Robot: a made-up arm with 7 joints.
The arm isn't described. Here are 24 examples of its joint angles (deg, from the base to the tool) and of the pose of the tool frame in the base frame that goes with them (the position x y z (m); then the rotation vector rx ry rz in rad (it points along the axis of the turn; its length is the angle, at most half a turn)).
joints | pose
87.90 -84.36 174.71 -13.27 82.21 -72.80 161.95 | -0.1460 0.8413 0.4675 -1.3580 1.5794 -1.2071
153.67 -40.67 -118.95 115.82 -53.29 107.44 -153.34 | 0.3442 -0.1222 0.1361 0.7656 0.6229 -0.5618
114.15 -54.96 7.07 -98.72 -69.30 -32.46 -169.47 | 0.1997 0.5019 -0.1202 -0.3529 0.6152 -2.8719
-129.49 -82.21 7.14 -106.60 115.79 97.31 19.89 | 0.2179 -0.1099 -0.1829 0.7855 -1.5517 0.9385
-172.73 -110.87 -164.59 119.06 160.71 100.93 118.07 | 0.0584 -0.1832 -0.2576 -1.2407 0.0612 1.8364
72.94 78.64 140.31 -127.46 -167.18 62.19 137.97 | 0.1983 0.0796 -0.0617 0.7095 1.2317 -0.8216
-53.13 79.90 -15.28 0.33 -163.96 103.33 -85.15 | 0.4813 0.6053 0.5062 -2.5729 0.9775 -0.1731
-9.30 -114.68 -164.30 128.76 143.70 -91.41 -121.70 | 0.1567 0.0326 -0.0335 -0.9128 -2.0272 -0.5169
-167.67 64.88 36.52 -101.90 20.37 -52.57 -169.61 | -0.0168 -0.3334 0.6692 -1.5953 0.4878 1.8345
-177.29 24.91 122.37 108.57 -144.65 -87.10 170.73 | 0.2605 0.3062 0.4475 0.5877 -1.0749 -2.1200
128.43 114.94 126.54 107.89 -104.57 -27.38 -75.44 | -0.5259 0.0204 0.5384 -0.7758 2.7615 -0.4599
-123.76 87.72 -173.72 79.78 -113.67 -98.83 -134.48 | -0.3578 0.2000 0.6950 -0.3011 1.4856 1.3523
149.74 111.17 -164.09 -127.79 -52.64 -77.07 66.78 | 0.1463 0.0676 -0.1082 -2.2087 0.6790 1.8996
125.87 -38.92 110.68 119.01 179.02 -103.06 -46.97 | -0.1872 0.2711 0.1659 -0.9833 0.7808 1.4051
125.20 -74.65 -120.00 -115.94 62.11 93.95 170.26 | -0.2087 0.2809 0.6278 0.2223 -2.7418 -0.0574
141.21 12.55 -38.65 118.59 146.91 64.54 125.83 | -0.2291 -0.5112 0.3186 -1.6977 0.7687 -0.5445
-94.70 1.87 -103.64 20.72 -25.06 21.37 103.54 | -0.2407 -0.0577 1.1533 1.2838 2.3261 0.8326
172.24 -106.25 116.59 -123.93 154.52 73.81 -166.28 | 0.0378 -0.3495 0.3373 -1.3314 0.7783 -1.5642
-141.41 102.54 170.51 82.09 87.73 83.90 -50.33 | -0.4486 0.2745 0.6450 -1.6089 0.9219 -0.2651
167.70 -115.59 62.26 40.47 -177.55 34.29 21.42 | 0.7590 0.4793 -0.0123 1.0788 -0.7013 -1.1989
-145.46 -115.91 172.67 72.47 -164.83 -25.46 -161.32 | 0.1735 -0.0538 -0.5192 0.7231 -0.5123 2.9890
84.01 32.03 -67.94 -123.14 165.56 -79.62 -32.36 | -0.4715 0.0235 0.5063 -0.0840 2.5798 0.0034
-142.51 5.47 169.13 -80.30 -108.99 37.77 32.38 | -0.5253 0.3560 0.6048 1.4368 0.1755 0.5948
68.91 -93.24 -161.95 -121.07 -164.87 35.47 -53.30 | -0.1515 -0.0543 0.6824 -1.9544 0.3660 0.3312
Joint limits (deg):
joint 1: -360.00..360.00
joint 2: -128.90..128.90
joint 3: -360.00..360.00
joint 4: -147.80..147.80
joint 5: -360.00..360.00
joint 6: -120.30..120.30
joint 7: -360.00..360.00
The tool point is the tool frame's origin. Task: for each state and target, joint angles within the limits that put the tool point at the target. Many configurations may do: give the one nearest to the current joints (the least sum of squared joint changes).
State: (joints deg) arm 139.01 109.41 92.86 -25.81 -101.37 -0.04 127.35
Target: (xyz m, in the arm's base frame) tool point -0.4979 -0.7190 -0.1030
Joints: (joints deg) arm 148.68 111.95 94.09 -35.47 -101.42 1.57 127.35
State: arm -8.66 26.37 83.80 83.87 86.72 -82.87 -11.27
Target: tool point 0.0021 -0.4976 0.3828
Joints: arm 11.79 21.46 100.19 109.99 94.65 -84.97 -11.27
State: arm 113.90 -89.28 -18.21 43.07 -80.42 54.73 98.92
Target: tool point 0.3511 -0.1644 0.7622
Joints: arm 136.12 -65.80 -30.61 87.37 -71.83 61.05 98.92
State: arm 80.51 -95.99 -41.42 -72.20 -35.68 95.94 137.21
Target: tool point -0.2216 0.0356 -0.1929
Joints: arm 75.83 -106.16 -38.19 -121.79 -46.64 107.26 137.21
